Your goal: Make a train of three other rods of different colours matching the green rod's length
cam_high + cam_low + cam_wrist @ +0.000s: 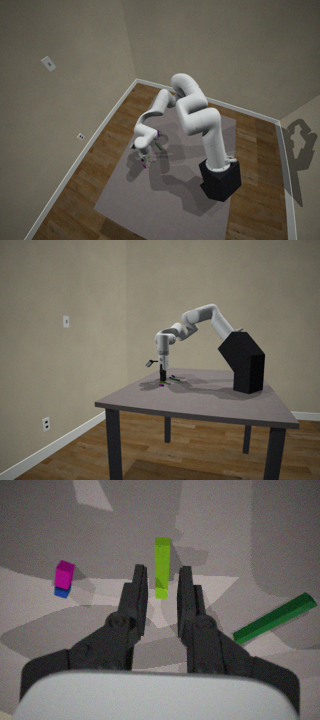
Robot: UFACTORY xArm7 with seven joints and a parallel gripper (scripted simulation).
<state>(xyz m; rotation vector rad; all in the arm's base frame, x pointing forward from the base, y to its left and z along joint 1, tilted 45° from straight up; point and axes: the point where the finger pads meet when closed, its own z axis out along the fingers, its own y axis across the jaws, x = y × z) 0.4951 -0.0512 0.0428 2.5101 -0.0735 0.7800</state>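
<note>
The lime rod lies 3 cm below my hand. Also, from my hand: magenta rod (1 cm ahead, 8 cm to the left, 3 cm below); grey rod (3 cm behind, 3 cm to the left, 3 cm below); green rod (8 cm behind, 9 cm to the right, 3 cm below).
</note>
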